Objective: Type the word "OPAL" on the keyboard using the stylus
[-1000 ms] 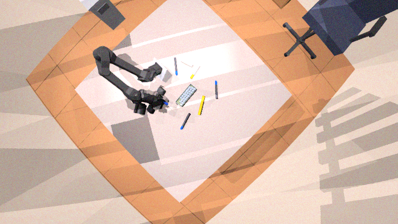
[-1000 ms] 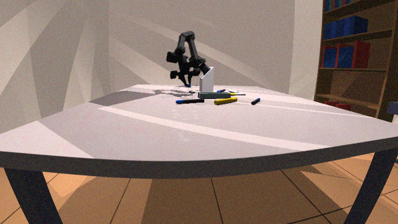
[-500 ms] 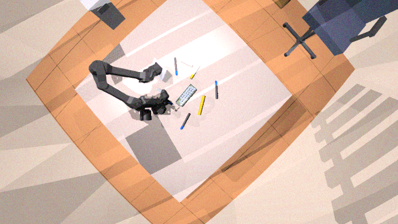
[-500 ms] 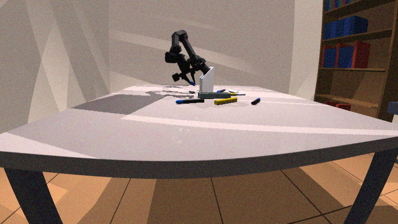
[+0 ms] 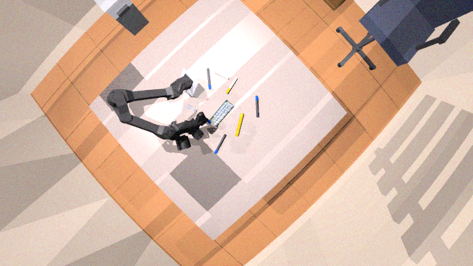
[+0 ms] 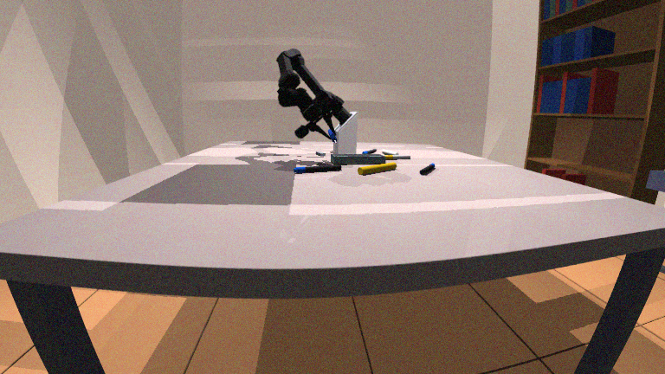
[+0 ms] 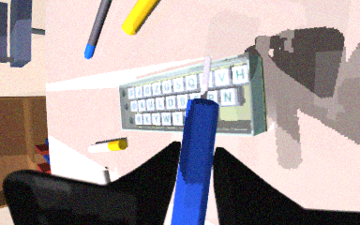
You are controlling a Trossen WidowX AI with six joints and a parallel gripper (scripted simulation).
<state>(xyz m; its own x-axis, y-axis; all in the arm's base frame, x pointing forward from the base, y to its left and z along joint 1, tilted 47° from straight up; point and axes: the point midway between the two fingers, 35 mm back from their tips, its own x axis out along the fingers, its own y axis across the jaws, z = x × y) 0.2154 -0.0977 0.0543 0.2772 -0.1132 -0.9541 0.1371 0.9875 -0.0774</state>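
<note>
Now: gripper tip 1 cm short of the blue stylus. From my gripper tip the other things lie so: yellow marker 16 cm ahead, 11 cm to the left, 7 cm below; then yellow-tipped pen 5 cm behind, 25 cm to the left, 8 cm below.
</note>
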